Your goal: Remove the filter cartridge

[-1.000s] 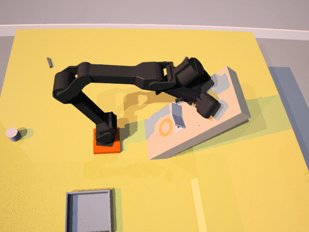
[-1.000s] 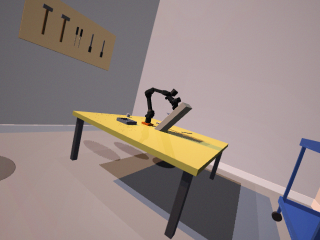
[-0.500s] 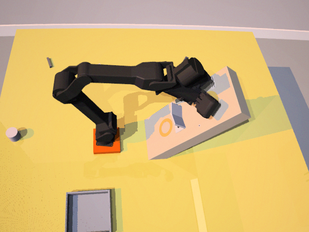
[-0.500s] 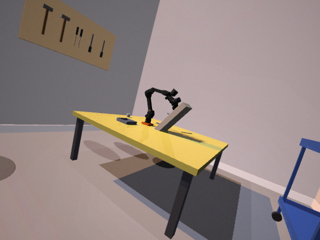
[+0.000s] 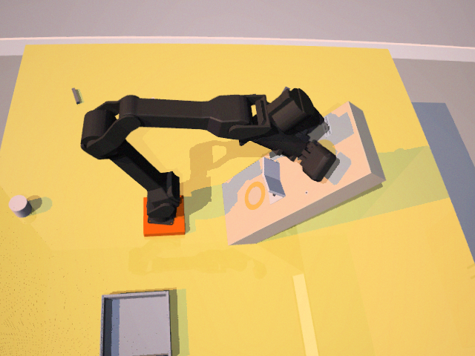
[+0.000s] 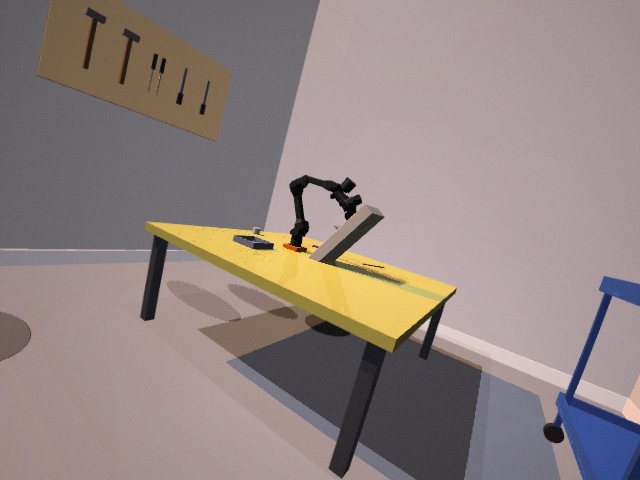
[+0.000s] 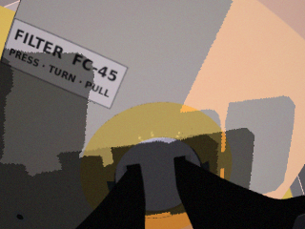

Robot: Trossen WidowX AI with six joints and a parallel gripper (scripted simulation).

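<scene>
Right now my gripper tip is 100 mm above the grey flap, 90 mm past it and 20 mm to the left of it. Round my gripper tip: round filter cartridge 10 mm below, 10 mm ahead; then service panel 80 mm below, 40 mm behind, 10 mm to the right; then grey tray 370 mm behind, 340 mm to the right, 250 mm below.
</scene>
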